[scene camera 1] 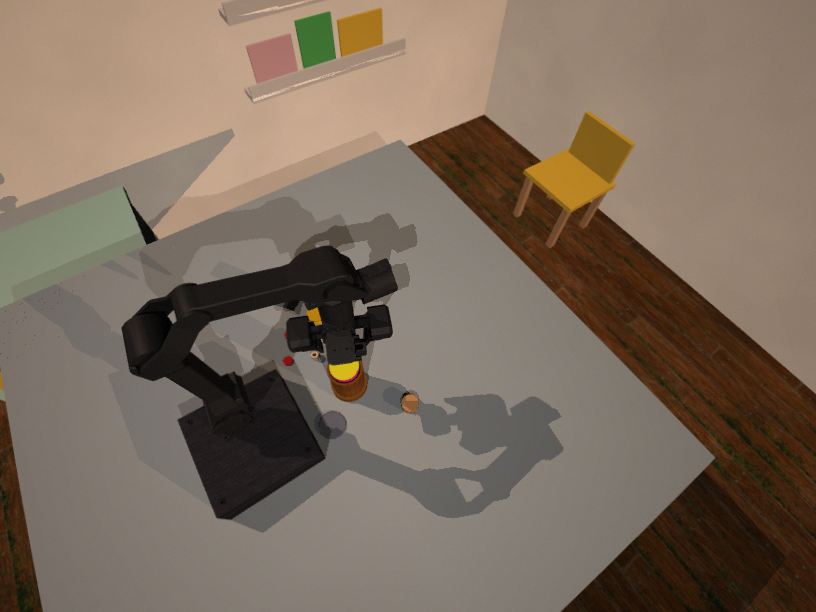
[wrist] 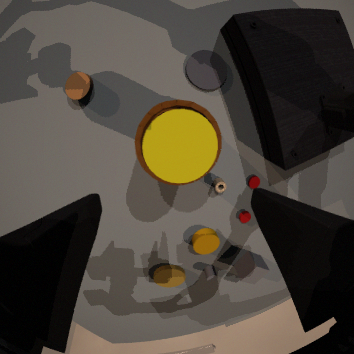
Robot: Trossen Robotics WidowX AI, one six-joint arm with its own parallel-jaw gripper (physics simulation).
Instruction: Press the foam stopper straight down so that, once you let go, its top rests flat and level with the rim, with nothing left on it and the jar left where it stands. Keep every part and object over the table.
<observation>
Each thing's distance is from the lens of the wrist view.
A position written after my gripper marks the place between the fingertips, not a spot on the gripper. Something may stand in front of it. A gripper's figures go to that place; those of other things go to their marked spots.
my gripper (wrist: 177, 199): 9 cm
brown ribbed jar (wrist: 177, 141): 15 cm
grey disc (wrist: 206, 69): 27 cm
grey block (wrist: 250, 267): 41 cm
The marked spots on the brown ribbed jar and the grey disc are 15 cm apart.
</observation>
